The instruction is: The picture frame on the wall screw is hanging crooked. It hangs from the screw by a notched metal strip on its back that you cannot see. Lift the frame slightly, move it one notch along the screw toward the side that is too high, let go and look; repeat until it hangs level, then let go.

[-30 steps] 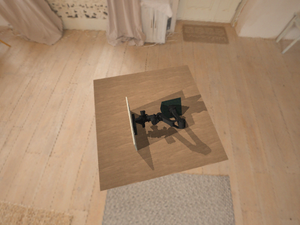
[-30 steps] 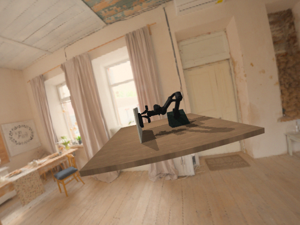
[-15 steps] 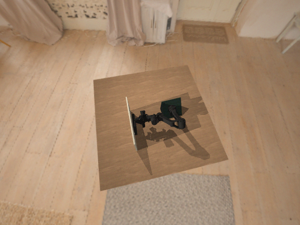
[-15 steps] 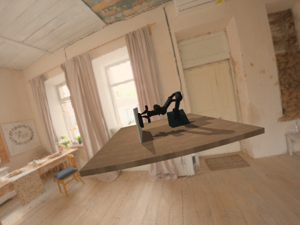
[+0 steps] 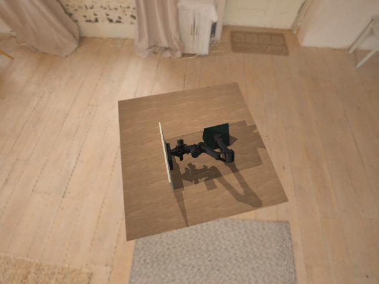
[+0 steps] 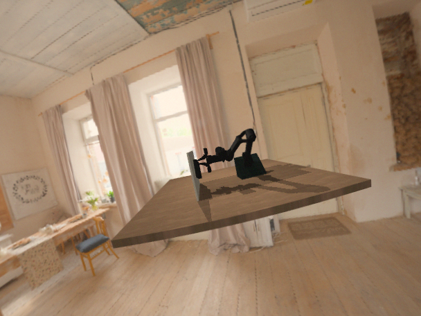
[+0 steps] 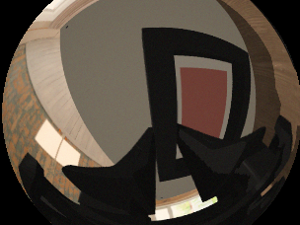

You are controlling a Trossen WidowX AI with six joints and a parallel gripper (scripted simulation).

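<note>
Now: gripper tip 50 mm above the picture frame, 10 mm to the right of it and 10 mm short of it. Round my gripper tip: wall panel 60 mm below, 20 mm ahead, 10 mm to the left.
</note>
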